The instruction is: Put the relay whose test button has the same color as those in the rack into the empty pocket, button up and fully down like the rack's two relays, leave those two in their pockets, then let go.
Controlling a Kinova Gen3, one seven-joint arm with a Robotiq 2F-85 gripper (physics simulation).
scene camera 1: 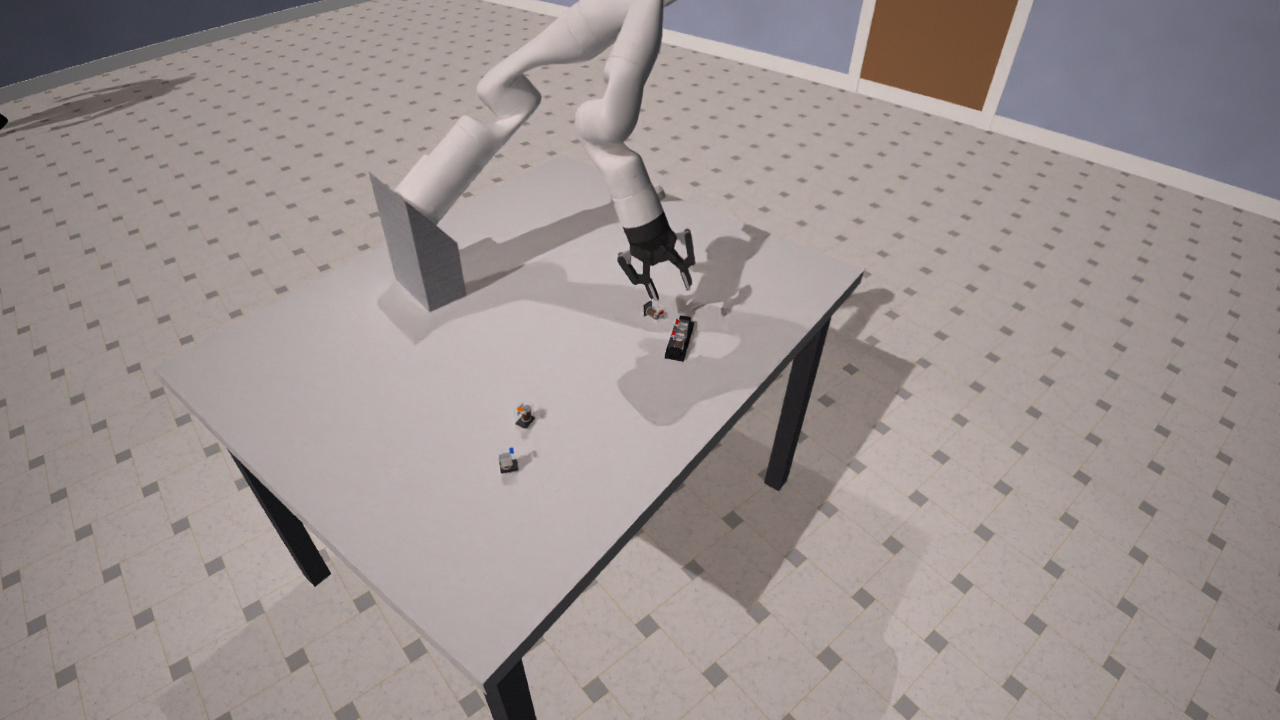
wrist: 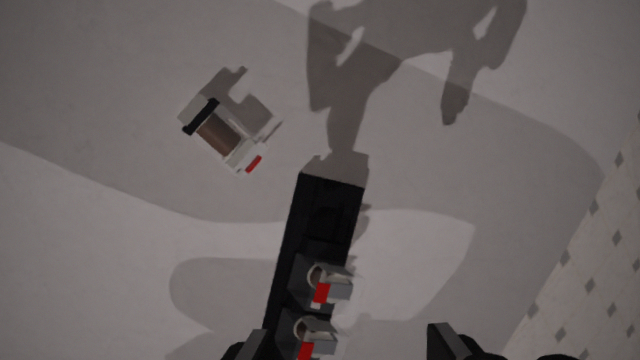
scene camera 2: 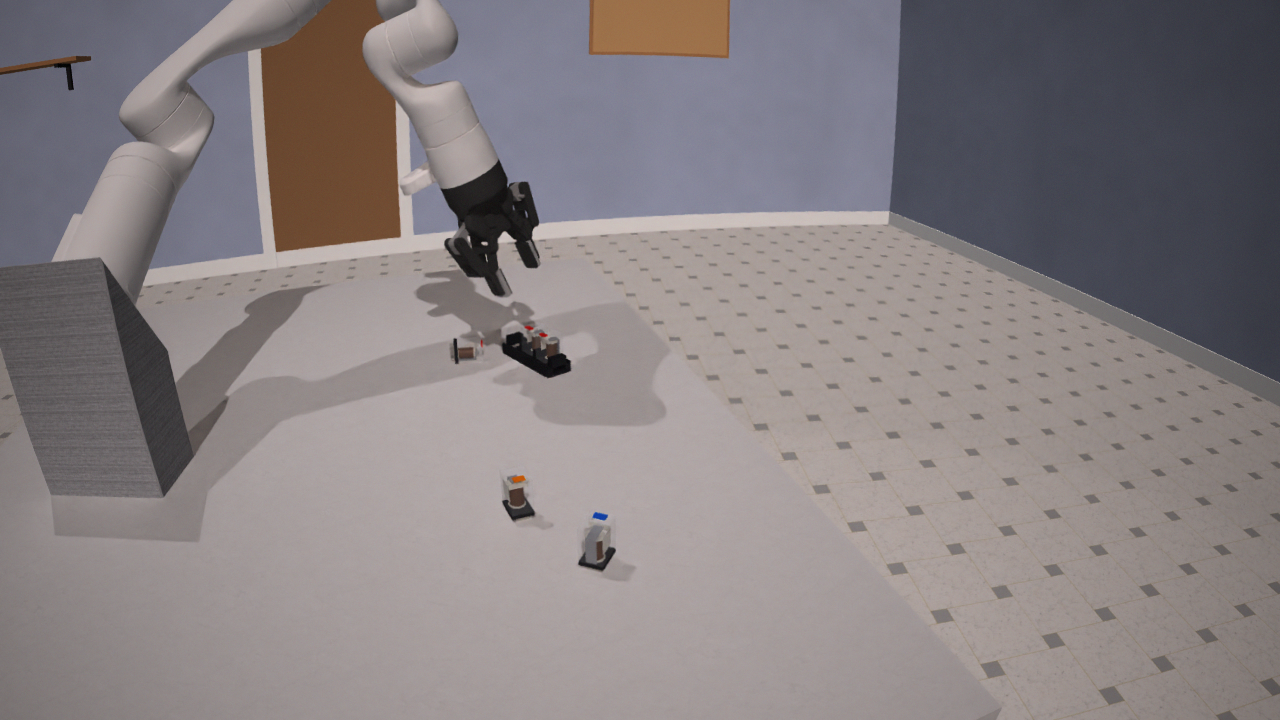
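Observation:
A relay with a red button [scene camera 1: 652, 311] [scene camera 2: 465, 351] [wrist: 220, 135] lies on its side on the table, its black base on edge and its button end towards the rack, apart from it. The black rack [scene camera 1: 675, 356] [scene camera 2: 559, 368] [wrist: 289, 250] holds two upright red-button relays, one [wrist: 320, 289] next to the empty pocket [wrist: 327, 220] and one [wrist: 306, 340] further along. The pocket is at the rack end nearest the loose relay. My gripper [scene camera 1: 671, 291] [scene camera 2: 518, 278] [wrist: 347, 334] is open and empty, above the table and rack; its fingertips show at the bottom of the wrist view.
An orange-button relay [scene camera 1: 525, 415] [scene camera 2: 516, 495] and a blue-button relay [scene camera 1: 508, 462] [scene camera 2: 597, 542] stand upright on the table [scene camera 1: 358, 402] [scene camera 2: 358, 582], well away from the rack. A grey block [scene camera 1: 416, 255] [scene camera 2: 80, 385] stands at the arm's base. The table edge runs beyond the rack.

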